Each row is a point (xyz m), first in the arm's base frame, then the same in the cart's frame.
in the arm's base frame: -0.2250 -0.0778 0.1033
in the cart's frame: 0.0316 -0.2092 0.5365
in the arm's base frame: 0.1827 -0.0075 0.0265
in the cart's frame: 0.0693 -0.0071 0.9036
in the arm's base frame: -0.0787 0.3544 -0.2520
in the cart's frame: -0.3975 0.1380 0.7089
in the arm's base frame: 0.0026 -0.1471 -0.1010
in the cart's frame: 0.1249 0.0641 0.6586
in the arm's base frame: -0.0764 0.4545 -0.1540
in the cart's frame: -0.4729 0.0385 0.7727
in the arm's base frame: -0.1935 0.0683 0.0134
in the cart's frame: -0.1131 -0.1262 0.5874
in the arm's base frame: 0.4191 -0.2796 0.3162
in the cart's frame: 0.4466 -0.1784 1.1090
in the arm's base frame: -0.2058 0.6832 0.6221
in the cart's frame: -0.5823 -0.7523 0.9571
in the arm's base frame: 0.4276 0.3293 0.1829
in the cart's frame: -0.1475 -0.1000 1.2808
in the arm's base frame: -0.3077 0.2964 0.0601
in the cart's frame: -0.3518 -0.2267 0.5743
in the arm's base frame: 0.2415 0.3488 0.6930
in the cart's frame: -0.1258 -0.6427 1.2677
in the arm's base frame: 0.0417 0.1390 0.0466
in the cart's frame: -0.1054 -0.0849 0.8316
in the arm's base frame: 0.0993 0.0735 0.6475
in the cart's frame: 0.0833 -0.6249 1.0353
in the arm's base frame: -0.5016 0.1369 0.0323
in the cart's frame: -0.2632 -0.2521 0.3392
